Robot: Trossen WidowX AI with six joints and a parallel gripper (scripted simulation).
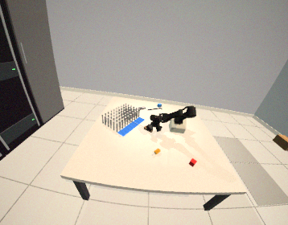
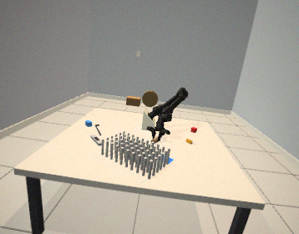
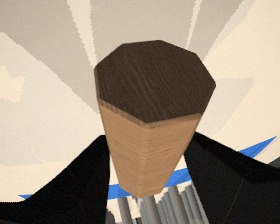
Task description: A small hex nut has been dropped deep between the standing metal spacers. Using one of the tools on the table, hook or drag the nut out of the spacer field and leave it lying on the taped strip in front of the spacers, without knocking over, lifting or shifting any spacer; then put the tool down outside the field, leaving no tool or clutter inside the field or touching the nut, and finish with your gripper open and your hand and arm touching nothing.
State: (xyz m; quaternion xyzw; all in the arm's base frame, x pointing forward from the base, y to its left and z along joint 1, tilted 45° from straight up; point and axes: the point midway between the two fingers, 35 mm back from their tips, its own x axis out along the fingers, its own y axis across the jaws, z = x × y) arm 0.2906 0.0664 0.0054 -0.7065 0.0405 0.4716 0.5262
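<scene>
Right now the orange-handled tool is 5 cm behind my gripper tip and 29 cm to the left of it. Also, from my gripper tip: flat grey tool 7 cm ahead, 44 cm to the right; then blue taped strip 16 cm ahead, 6 cm to the right, 2 cm below; then red cube 33 cm behind, 39 cm to the left.
</scene>
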